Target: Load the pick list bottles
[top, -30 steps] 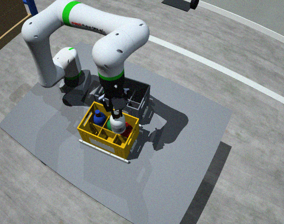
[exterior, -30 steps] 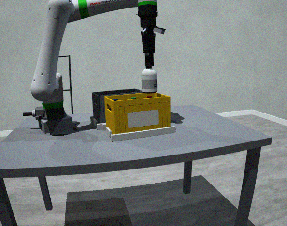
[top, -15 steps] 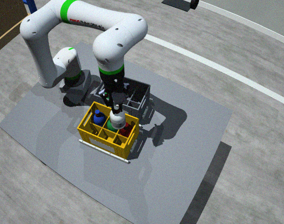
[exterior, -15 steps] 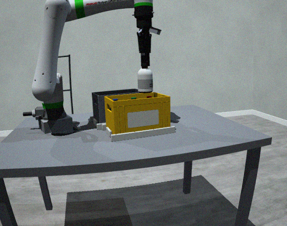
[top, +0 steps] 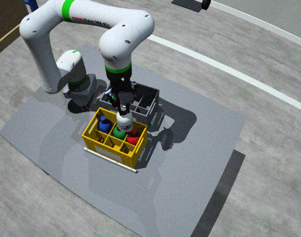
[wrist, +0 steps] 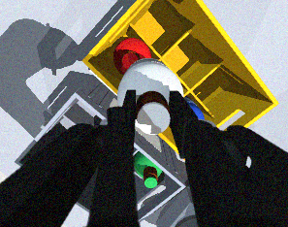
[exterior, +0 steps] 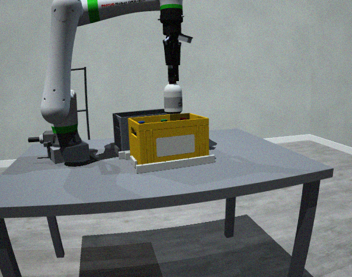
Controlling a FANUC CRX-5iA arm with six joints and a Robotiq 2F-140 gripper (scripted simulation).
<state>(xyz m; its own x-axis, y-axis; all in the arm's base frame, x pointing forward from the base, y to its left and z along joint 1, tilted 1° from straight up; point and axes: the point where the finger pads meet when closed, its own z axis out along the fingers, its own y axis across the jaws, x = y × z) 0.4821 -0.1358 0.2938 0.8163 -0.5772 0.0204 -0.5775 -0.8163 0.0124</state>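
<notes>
Now: hand 80 mm above the white-labelled bottle. The rest, counted from my hand: red bottle: 40 mm ahead, 10 mm to the left, 260 mm below; green bottle: 40 mm behind, 260 mm below; yellow crate: 40 mm behind, 40 mm to the right, 270 mm below.
</notes>
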